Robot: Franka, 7 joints.
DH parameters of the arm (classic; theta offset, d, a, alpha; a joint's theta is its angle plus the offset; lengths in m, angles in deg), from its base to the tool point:
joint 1: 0 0.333 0 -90
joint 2: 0 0 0 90
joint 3: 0 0.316 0.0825 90
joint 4: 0 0 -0.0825 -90
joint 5: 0 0.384 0 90
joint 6: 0 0 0.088 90
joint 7: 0 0.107 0 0
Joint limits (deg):
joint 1: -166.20..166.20
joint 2: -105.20..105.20
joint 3: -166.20..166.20
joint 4: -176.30..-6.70
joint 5: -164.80..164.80
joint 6: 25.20..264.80
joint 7: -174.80..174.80
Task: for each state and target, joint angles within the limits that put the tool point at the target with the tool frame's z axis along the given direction. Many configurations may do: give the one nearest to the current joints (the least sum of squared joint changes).
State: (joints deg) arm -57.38 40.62 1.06 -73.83 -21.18 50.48 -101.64
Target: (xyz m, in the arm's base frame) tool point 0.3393 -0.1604 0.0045 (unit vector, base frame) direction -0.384 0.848 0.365
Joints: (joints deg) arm -53.65 64.29 15.30 -107.12 24.64 64.93 -101.64
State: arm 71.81 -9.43 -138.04 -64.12 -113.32 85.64 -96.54
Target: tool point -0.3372 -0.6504 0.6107 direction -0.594 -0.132 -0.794
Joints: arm 36.30 -40.88 -122.57 -53.57 -68.31 95.80 -96.54
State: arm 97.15 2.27 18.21 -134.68 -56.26 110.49 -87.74
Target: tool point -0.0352 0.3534 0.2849 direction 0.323 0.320 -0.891
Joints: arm 91.23 -17.81 -0.65 -164.36 -55.51 156.45 -87.74
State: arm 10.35 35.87 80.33 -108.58 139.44 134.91 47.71
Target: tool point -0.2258 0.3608 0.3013 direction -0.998 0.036 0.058
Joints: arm 15.56 31.88 97.31 -150.29 99.19 126.53 47.71
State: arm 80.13 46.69 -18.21 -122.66 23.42 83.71 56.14
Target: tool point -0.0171 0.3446 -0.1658 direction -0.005 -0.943 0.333
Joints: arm 97.23 92.31 -4.98 -75.57 6.61 57.92 56.14
